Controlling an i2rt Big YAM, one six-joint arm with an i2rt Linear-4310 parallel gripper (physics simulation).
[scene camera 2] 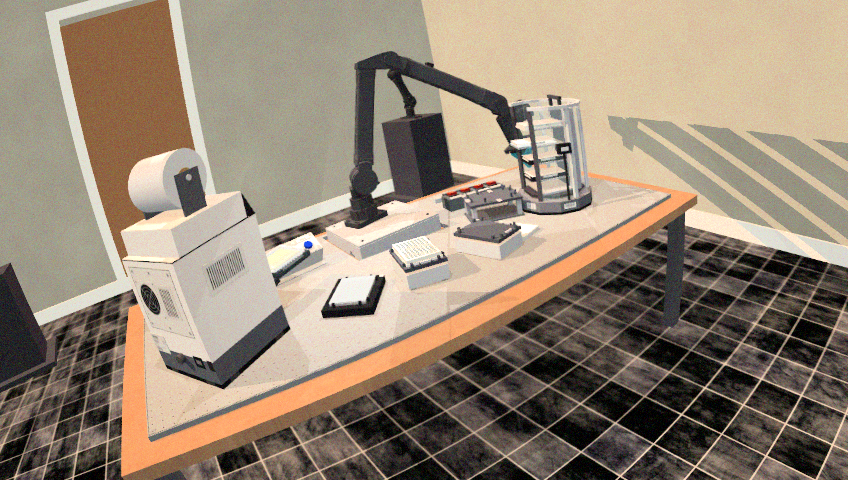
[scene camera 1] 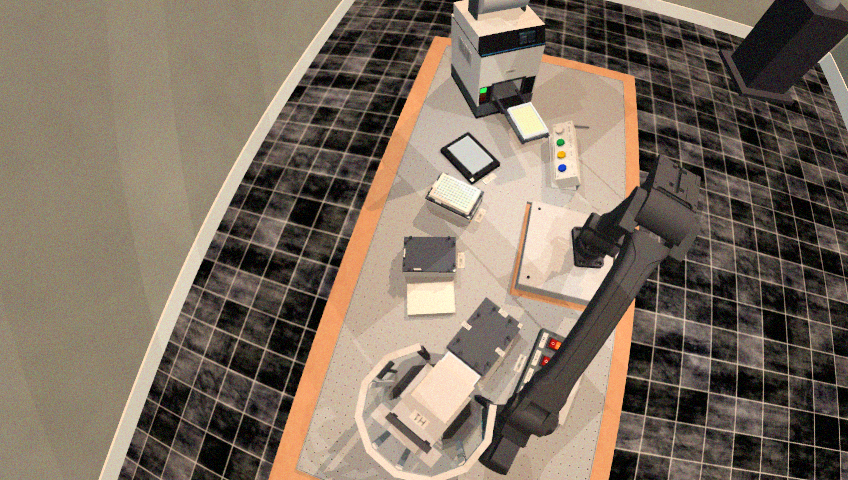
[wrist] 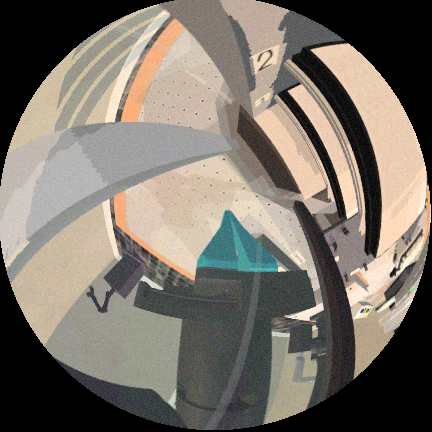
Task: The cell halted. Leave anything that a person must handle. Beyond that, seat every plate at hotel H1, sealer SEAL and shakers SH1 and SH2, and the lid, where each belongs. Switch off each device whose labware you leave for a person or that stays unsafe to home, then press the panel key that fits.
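Pixels of known places: gripper, between the fingertips: (scene camera 2: 530, 167) (wrist: 226, 214); arm's base, origin of its link: (scene camera 2: 366, 220) (scene camera 1: 586, 248).
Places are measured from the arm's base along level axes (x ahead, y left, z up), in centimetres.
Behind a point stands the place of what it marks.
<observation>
My gripper (scene camera 2: 518, 153) (wrist: 228, 217) @(y 50.2, x 27.4, z 5.0 cm) is shut and empty, teal tips together, low beside hotel H1 (scene camera 1: 418, 418) @(y 44.9, x 42.3, z 27.0 cm) (scene camera 2: 550, 206) @(y 32.6, x 46.4, z -1.1 cm) (wrist: 332, 295) @(y 42.4, x 30.3, z 13.4 cm); the arm hides the tips in scene camera 1. A pale slab (scene camera 1: 446, 385) @(y 38.8, x 37.8, z 22.7 cm) shows at H1's open side. Sealer (scene camera 1: 499, 59) @(y -50.5, x 27.4, z 21.3 cm) (scene camera 2: 196, 297) @(y -68.1, x 41.7, z 15.5 cm) has a yellow-topped plate (scene camera 1: 527, 120) @(y -39.4, x 17.2, z 6.8 cm) (scene camera 2: 287, 256) @(y -37.8, x 19.7, z 7.1 cm) on its extended tray. A white well plate (scene camera 1: 455, 193) @(y -13.3, x 38.8, z 2.9 cm) (scene camera 2: 418, 249) @(y -13.7, x 40.0, z 2.9 cm) sits on a nest. A light flat piece (scene camera 1: 470, 155) @(y -29.8, x 34.7, z -1.0 cm) (scene camera 2: 353, 290) @(y -30.9, x 35.7, z -1.0 cm) lies in a black holder. A cream slab (scene camera 1: 430, 298) @(y 16.5, x 43.8, z -2.5 cm) lies beside a dark-topped block (scene camera 1: 429, 254) @(y 5.3, x 44.9, z 1.7 cm) (scene camera 2: 487, 230) @(y 4.5, x 45.6, z 1.7 cm).
Another dark-topped stand (scene camera 1: 484, 331) @(y 25.2, x 29.2, z 2.2 cm) (scene camera 2: 492, 197) @(y 25.3, x 30.2, z 2.2 cm) is near H1's open side. The red switch strip (scene camera 1: 553, 343) (scene camera 2: 476, 191) is partly under the arm in scene camera 1. The key panel (scene camera 1: 571, 172) @(y -22.8, x 3.8, z 3.8 cm) has white, green, yellow and blue buttons. H1's posts are close around the gripper.
</observation>
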